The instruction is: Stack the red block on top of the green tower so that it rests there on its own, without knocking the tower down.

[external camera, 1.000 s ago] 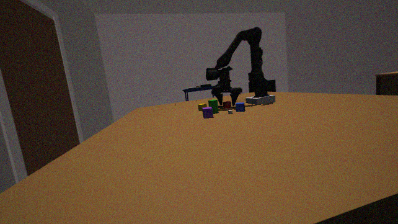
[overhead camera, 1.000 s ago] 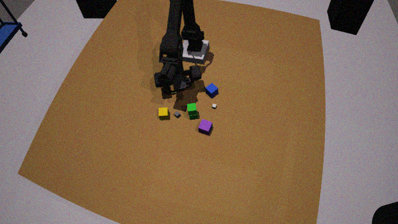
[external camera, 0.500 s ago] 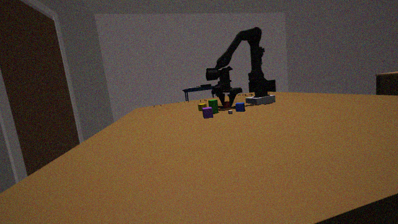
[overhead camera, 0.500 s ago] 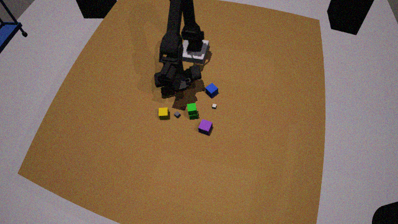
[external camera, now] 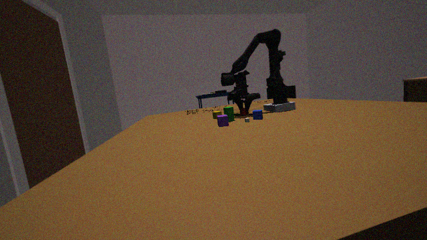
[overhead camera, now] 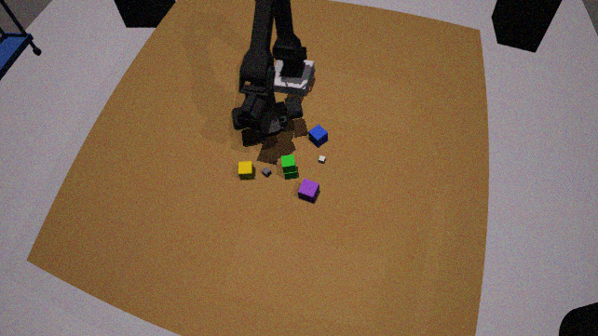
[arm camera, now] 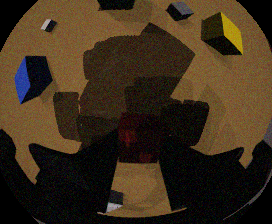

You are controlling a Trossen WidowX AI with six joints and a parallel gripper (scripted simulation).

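Now: gripper tip 130 mm short of the small grey cube and 20 mm to the right of it. The rest, counted from my gripper tip: red block: 10 mm above; then yellow cube: 140 mm ahead, 30 mm to the right, 10 mm above; then blue cube: 140 mm to the left, 10 mm above.
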